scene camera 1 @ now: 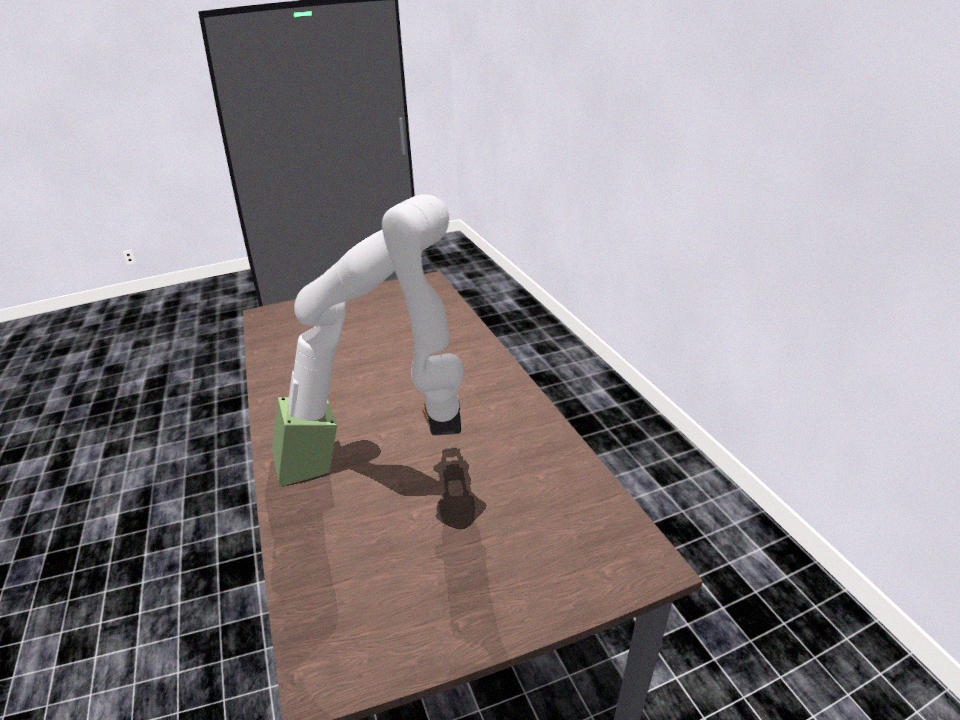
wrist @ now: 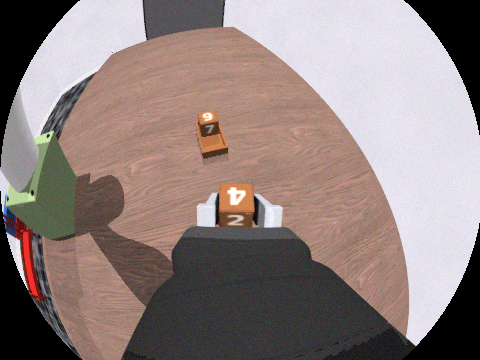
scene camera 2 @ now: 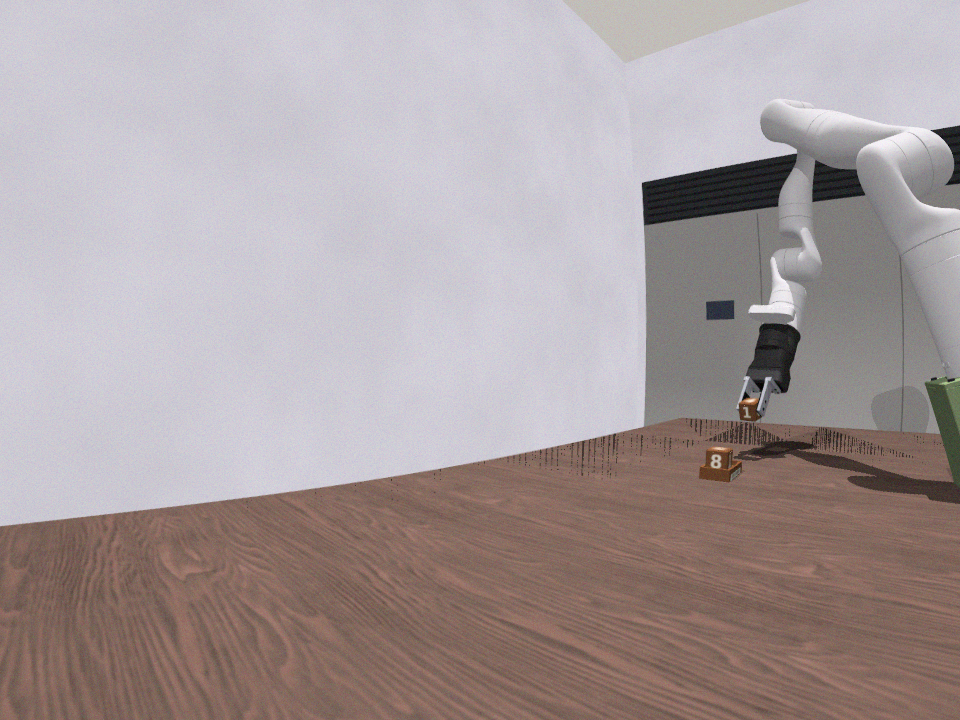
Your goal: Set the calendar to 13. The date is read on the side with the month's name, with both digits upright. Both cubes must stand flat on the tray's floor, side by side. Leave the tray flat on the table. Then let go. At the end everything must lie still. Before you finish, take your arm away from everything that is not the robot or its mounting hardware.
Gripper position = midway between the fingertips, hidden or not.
I see my gripper point(scene camera 2: 750, 412).
My gripper also shows in the wrist view point(wrist: 235, 204).
